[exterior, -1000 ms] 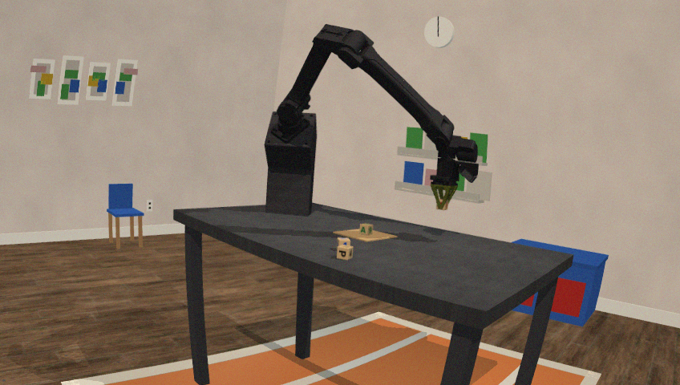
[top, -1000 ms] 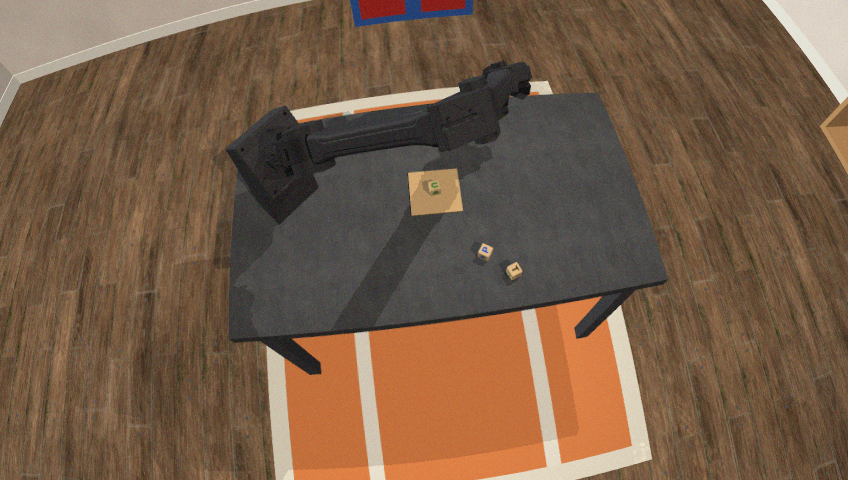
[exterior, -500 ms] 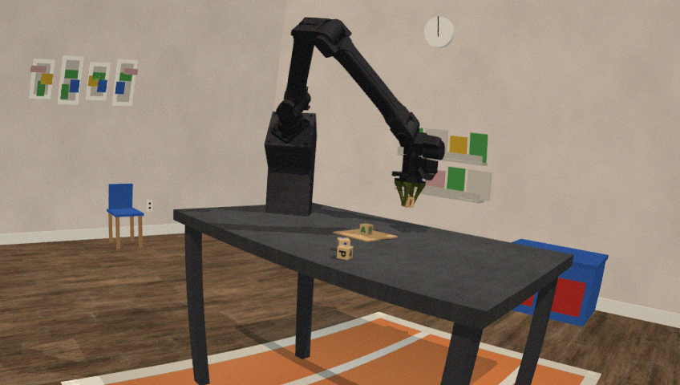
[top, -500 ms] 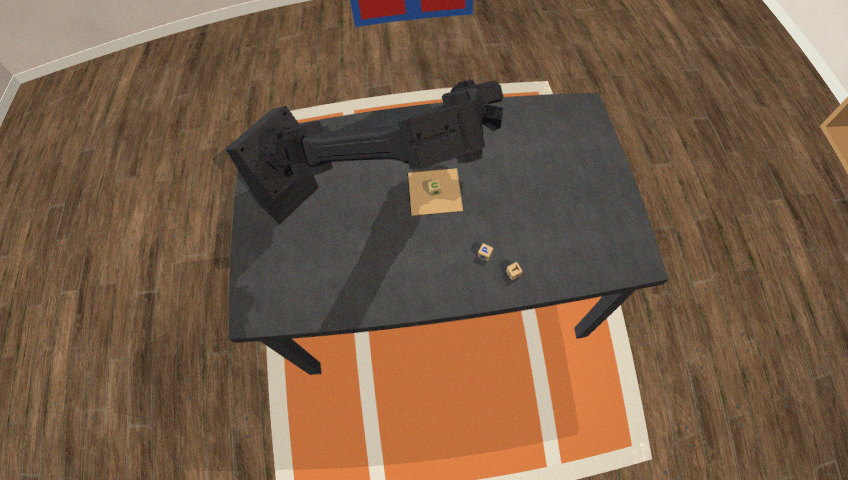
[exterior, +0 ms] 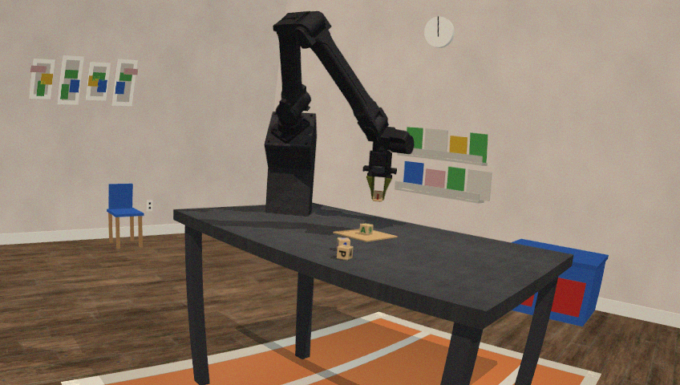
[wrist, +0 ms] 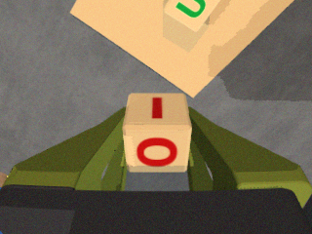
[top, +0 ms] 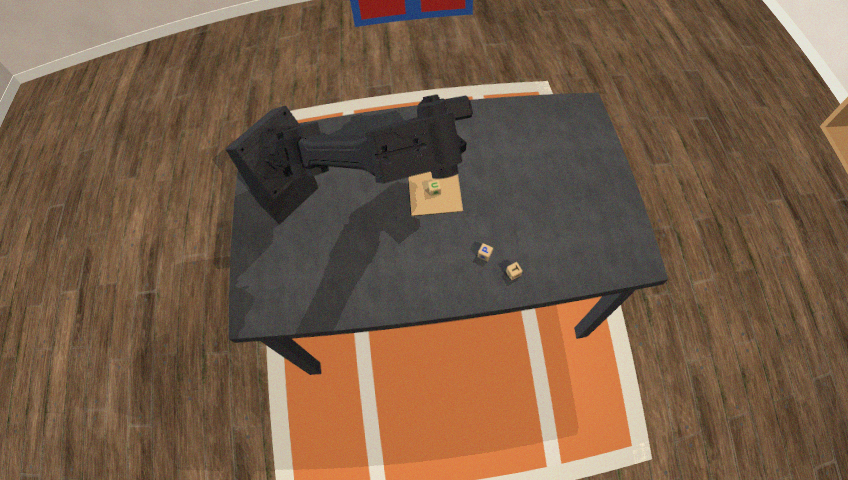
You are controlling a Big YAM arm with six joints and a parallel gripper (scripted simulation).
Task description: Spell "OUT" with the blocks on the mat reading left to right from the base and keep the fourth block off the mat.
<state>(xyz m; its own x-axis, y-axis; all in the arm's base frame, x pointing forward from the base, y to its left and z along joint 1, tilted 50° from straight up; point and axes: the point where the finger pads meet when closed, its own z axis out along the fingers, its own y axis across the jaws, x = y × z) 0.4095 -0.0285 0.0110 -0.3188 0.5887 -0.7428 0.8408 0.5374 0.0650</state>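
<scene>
The green-lettered block lies 10 mm behind my hand, 50 mm to the right of it and 100 mm below it. From my hand the other things lie so: O block right at my hand; then P block 30 mm ahead, 280 mm to the right, 100 mm below; then tan mat 10 mm behind, 50 mm to the right, 110 mm below.
</scene>
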